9 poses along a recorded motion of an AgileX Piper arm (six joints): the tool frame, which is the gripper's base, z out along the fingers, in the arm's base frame.
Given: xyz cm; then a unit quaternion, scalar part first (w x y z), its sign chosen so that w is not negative.
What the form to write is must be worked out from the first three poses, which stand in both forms.
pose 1, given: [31.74 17.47 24.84 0.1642 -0.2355 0.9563 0.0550]
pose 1, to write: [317.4 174.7 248.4 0.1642 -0.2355 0.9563 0.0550]
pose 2, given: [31.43 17.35 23.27 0.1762 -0.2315 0.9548 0.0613]
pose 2, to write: [314.3 173.5 232.7 0.1762 -0.2315 0.9548 0.0613]
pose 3, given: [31.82 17.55 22.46 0.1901 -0.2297 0.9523 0.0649]
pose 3, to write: [318.2 175.5 224.6 0.1901 -0.2297 0.9523 0.0649]
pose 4, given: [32.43 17.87 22.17 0.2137 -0.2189 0.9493 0.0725]
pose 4, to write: [324.3 178.7 221.7 0.2137 -0.2189 0.9493 0.0725]
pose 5, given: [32.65 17.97 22.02 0.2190 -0.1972 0.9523 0.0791]
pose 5, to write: [326.5 179.7 220.2 0.2190 -0.1972 0.9523 0.0791]
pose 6, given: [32.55 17.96 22.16 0.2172 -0.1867 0.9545 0.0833]
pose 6, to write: [325.5 179.6 221.6 0.2172 -0.1867 0.9545 0.0833]
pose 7, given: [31.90 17.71 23.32 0.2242 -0.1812 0.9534 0.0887]
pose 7, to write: [319.0 177.1 233.2 0.2242 -0.1812 0.9534 0.0887]
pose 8, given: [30.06 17.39 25.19 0.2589 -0.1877 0.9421 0.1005]
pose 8, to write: [300.6 173.9 251.9 0.2589 -0.1877 0.9421 0.1005]
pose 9, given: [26.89 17.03 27.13 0.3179 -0.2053 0.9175 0.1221]
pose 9, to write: [268.9 170.3 271.3 0.3179 -0.2053 0.9175 0.1221]
